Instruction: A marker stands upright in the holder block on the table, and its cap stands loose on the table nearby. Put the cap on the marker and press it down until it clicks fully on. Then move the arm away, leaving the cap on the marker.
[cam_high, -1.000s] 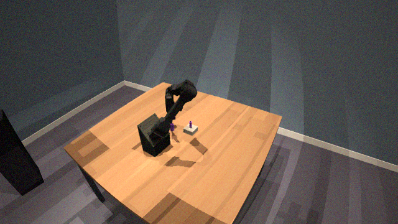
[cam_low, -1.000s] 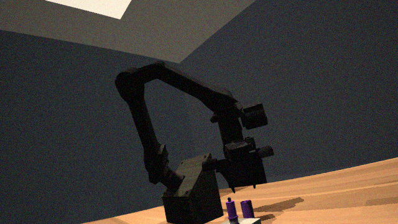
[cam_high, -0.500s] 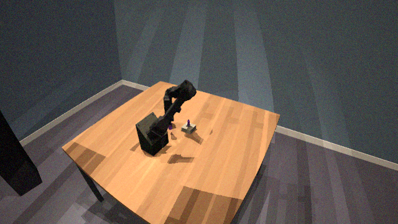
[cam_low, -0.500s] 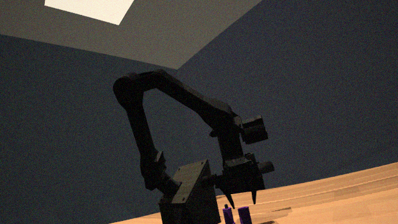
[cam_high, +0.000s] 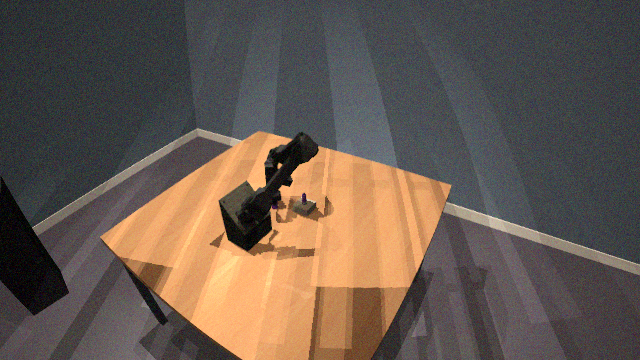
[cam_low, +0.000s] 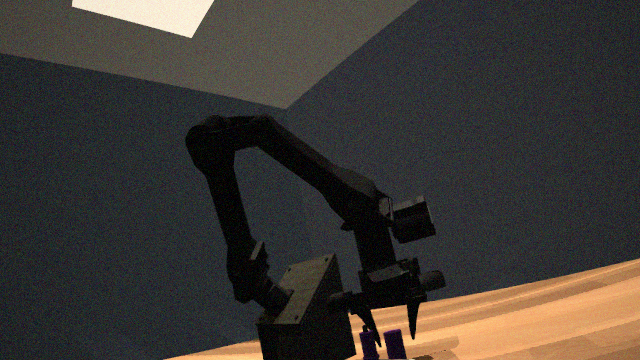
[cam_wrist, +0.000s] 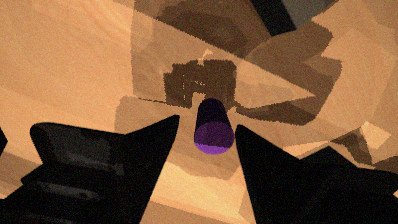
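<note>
Right now my gripper tip is right at the purple cap.
</note>
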